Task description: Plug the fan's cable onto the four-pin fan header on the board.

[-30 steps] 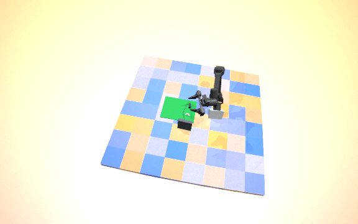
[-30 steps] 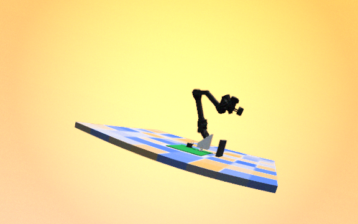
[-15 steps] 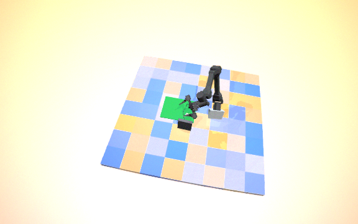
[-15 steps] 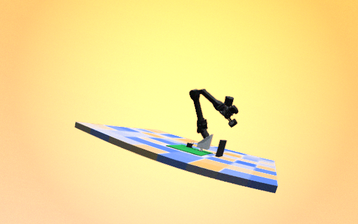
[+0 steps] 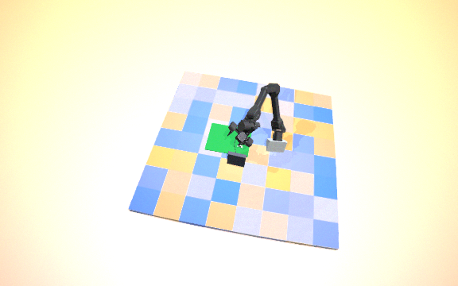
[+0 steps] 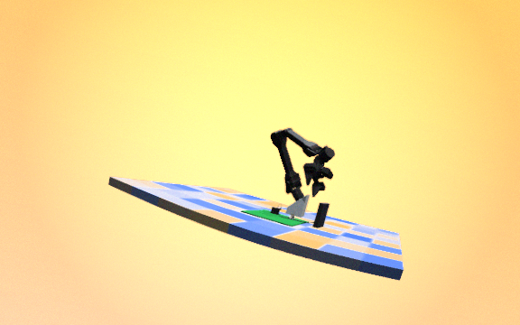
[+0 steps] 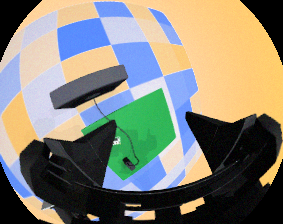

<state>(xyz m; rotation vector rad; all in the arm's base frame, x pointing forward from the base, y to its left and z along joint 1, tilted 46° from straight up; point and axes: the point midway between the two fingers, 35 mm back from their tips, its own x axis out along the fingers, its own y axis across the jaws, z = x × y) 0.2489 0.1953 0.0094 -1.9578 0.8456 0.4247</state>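
Right now the dark plug is 17 cm to the right of my gripper tip, 14 cm below it and 4 cm behind it. Also, from my gripper tip: white four-pin header 16 cm below, 7 cm to the right, 5 cm behind; green board 17 cm below, 11 cm to the right, 4 cm ahead; black fan 10 cm below, 6 cm to the left, 5 cm behind.
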